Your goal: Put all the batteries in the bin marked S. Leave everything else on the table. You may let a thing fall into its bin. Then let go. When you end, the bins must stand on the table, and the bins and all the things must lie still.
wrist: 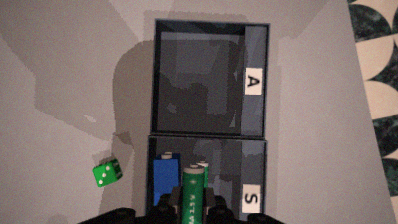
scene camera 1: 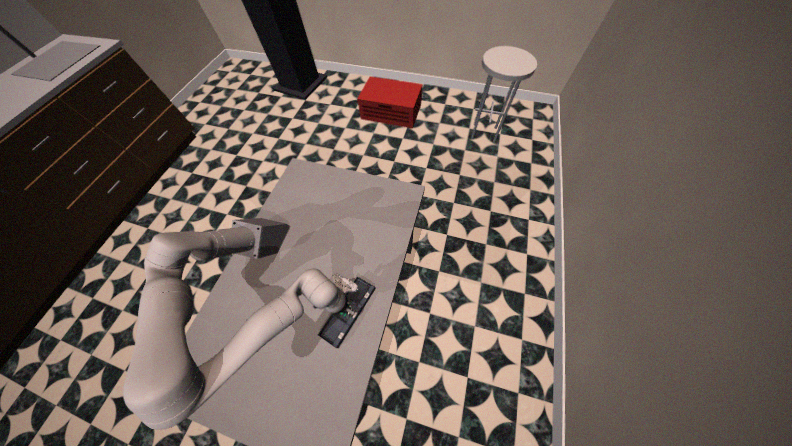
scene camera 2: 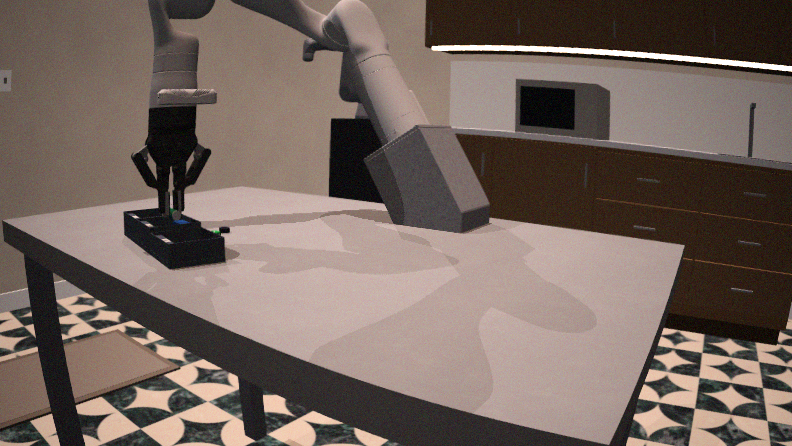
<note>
I see my gripper (scene camera 2: 171, 216) and a blue battery (wrist: 167, 167).
My gripper is seen too in the wrist view (wrist: 192, 201).
</note>
